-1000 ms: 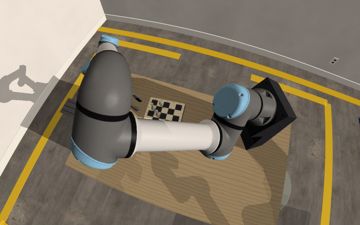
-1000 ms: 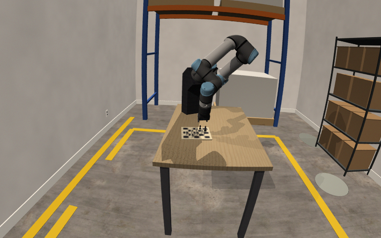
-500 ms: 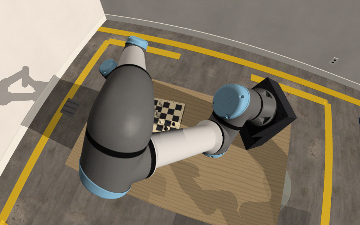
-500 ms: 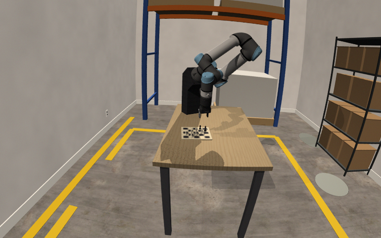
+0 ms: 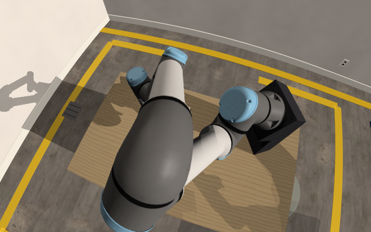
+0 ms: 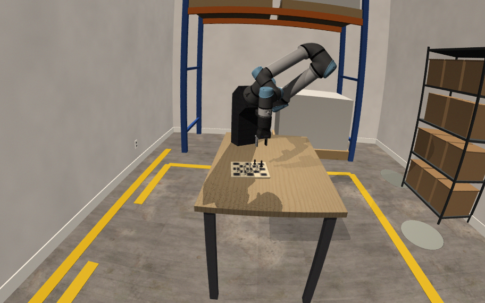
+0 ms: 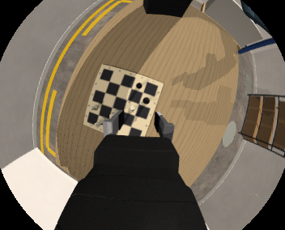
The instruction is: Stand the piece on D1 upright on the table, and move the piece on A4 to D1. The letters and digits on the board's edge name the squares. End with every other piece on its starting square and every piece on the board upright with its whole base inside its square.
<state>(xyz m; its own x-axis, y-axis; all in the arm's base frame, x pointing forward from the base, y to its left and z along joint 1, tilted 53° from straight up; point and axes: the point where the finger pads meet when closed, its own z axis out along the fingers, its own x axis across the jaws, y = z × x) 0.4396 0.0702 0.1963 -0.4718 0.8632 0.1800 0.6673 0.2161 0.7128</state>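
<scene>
Now: hand 17 cm above the chessboard, 6 cm to the left of it and 2 cm short of it.
</scene>
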